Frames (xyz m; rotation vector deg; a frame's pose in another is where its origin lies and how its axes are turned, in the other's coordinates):
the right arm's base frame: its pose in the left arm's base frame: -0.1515 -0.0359 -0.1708 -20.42 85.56 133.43
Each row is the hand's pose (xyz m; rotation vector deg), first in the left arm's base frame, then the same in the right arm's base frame.
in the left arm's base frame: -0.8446 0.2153 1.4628 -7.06 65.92 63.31
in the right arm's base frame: 0.0281 1.5389 0.9183 29.51 -35.99 -55.15
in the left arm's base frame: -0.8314 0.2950 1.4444 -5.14 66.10 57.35
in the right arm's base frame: 0.0357 1.4877 0.9829 33.94 -38.68 -58.12
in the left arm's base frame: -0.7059 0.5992 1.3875 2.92 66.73 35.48
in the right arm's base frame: -0.0086 1.2716 1.2337 51.48 -48.97 -67.29
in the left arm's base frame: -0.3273 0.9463 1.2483 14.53 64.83 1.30
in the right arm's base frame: -0.2435 0.8649 1.4840 80.34 -64.14 -79.68
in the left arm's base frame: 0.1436 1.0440 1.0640 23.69 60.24 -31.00
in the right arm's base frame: -0.5832 0.4778 1.4865 109.74 -76.24 -89.02
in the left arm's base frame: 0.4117 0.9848 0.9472 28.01 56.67 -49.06
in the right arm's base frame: -0.7898 0.2917 1.3784 127.44 -81.55 -92.81
